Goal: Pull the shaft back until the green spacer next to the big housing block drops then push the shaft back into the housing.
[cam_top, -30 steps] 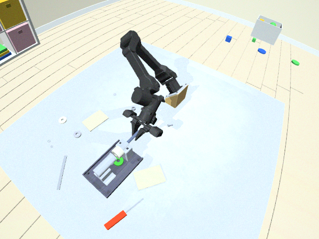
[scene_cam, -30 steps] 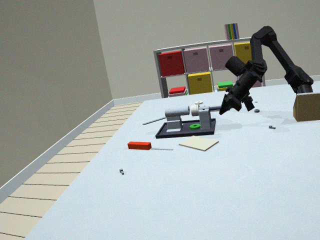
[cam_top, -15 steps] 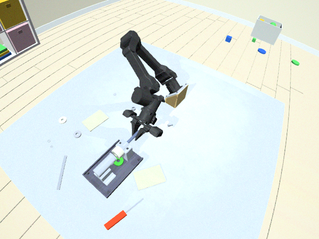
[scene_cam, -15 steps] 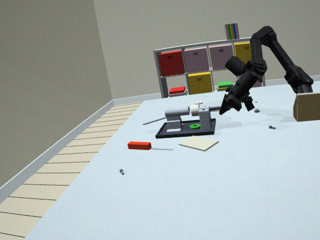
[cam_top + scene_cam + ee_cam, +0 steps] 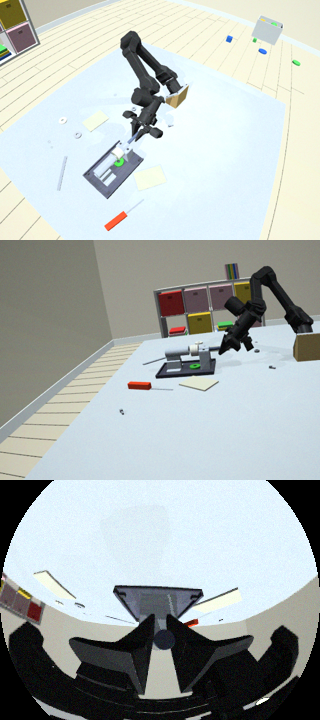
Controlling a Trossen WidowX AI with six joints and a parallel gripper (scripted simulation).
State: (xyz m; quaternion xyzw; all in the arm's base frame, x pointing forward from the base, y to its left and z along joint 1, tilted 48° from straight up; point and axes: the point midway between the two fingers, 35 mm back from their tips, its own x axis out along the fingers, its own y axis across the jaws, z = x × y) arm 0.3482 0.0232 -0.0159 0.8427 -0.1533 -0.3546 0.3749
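The white spacer is 9 cm ahead of my gripper tip and 2 cm above it. Also, from my gripper tip: green spacer (10 cm ahead, 5 cm below); then red-handled screwdriver (25 cm ahead, 17 cm to the left, 5 cm below); then grey-blue shaft (4 cm ahead, 2 cm above).
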